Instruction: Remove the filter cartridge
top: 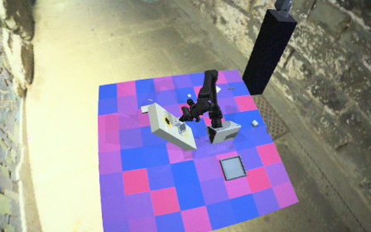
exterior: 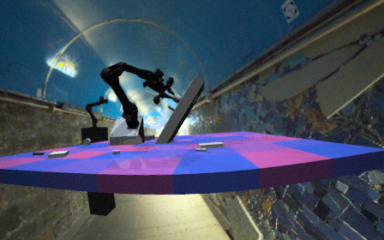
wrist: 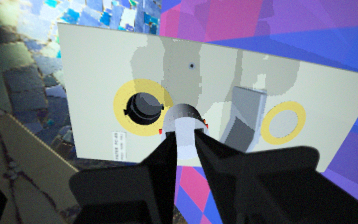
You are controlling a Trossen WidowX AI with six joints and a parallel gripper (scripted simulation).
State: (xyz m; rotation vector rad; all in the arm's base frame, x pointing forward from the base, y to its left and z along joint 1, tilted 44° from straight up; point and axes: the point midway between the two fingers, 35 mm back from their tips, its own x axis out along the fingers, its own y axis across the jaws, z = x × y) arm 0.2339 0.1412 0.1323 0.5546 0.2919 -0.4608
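Now: the round filter cartridge 1 cm below my gripper tip and 1 cm ahead of it. Also, from my gripper tip: grey tray 33 cm behind, 27 cm to the left, 26 cm below.
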